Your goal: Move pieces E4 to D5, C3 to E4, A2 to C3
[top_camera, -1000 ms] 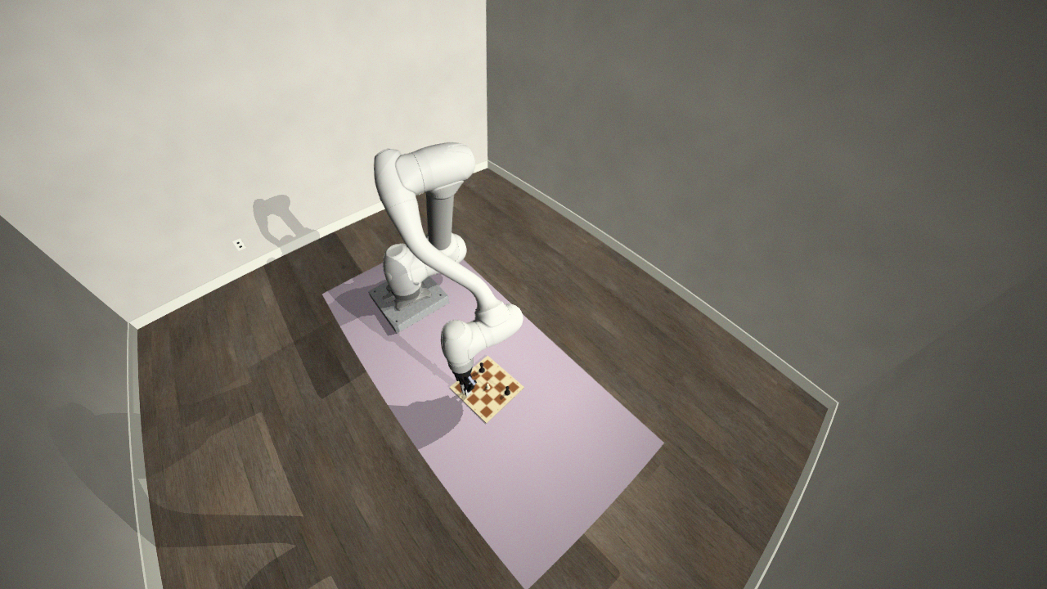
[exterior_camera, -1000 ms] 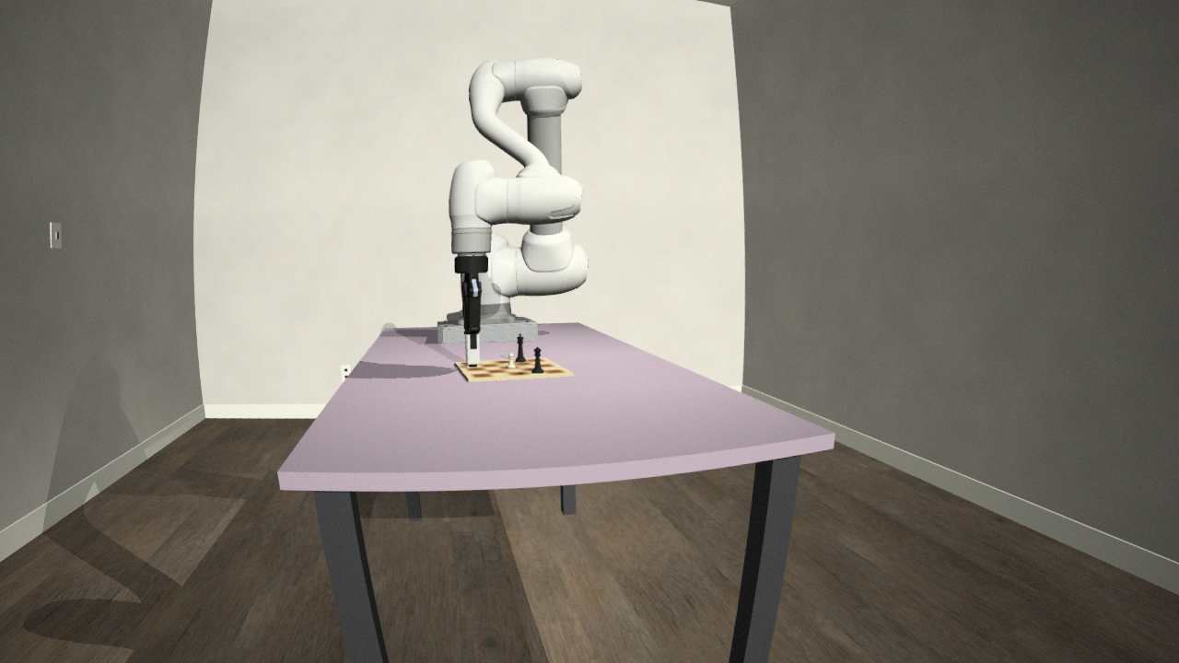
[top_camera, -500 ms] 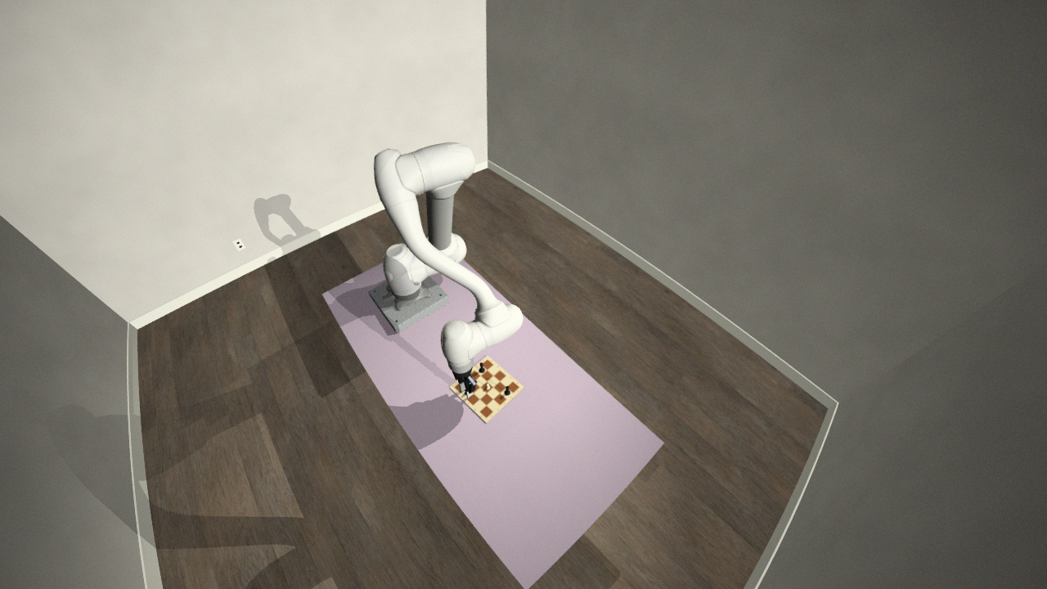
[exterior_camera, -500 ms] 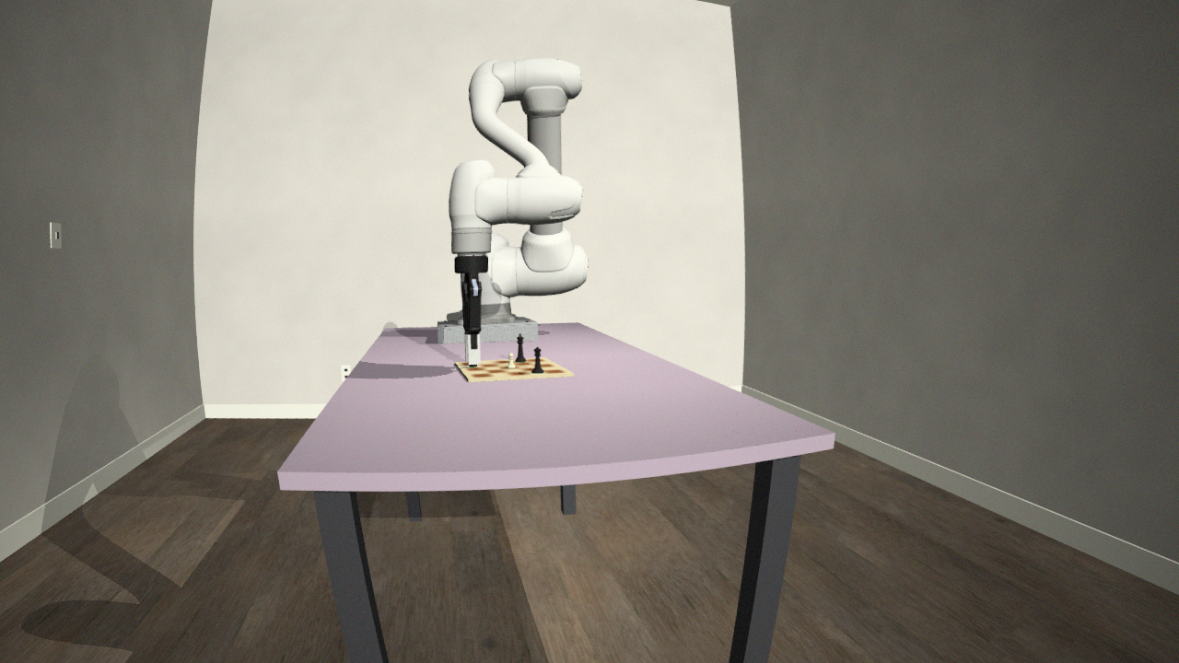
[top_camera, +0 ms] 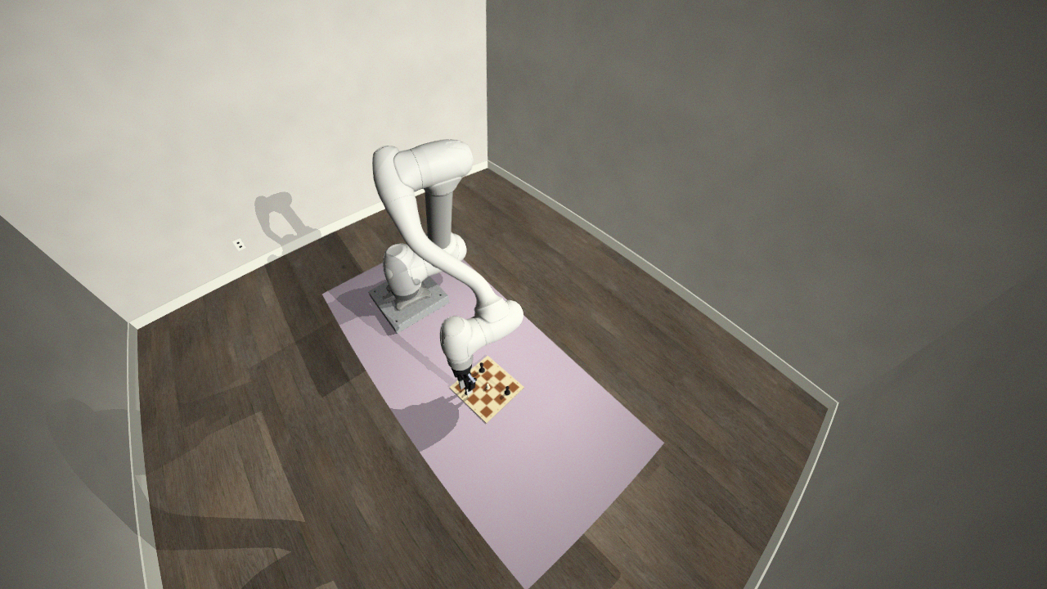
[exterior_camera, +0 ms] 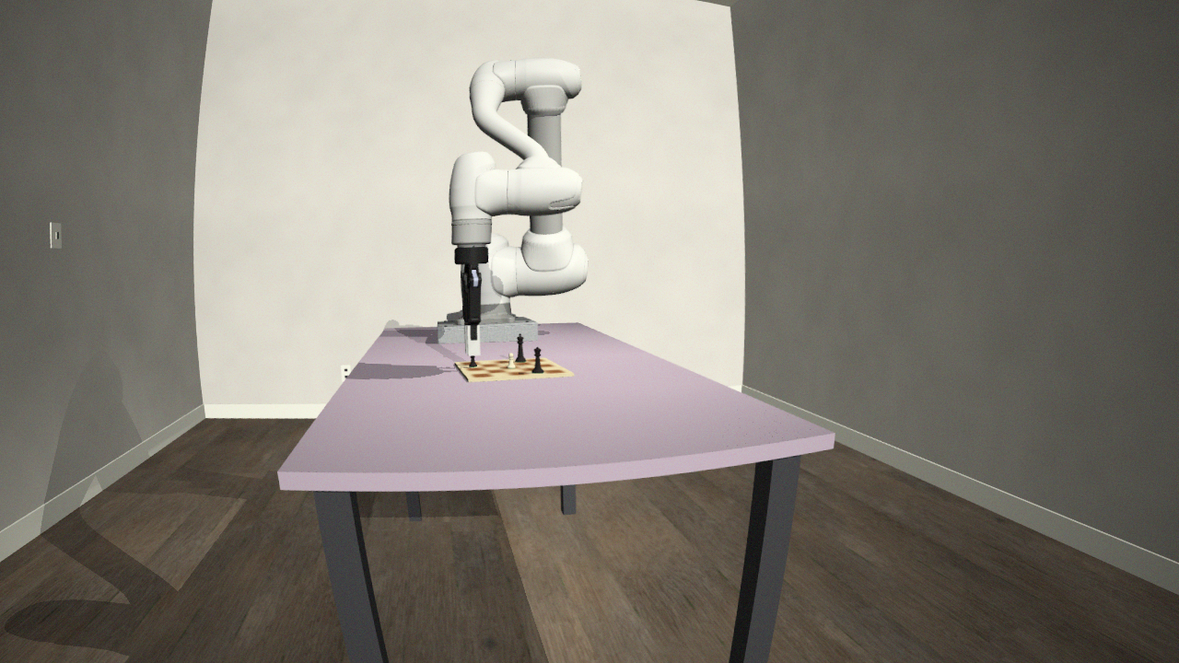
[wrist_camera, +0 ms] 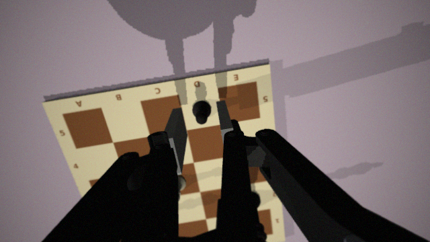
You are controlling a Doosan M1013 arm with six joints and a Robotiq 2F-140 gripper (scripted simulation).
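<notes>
The black pawn lies 5 cm below my hand. The rest, counted from my hand: white pawn 9 cm to the left, 5 cm below, 2 cm ahead; chessboard 8 cm to the left, 6 cm below, 2 cm ahead; tall black piece 11 cm to the left, 6 cm behind, 3 cm below.
</notes>
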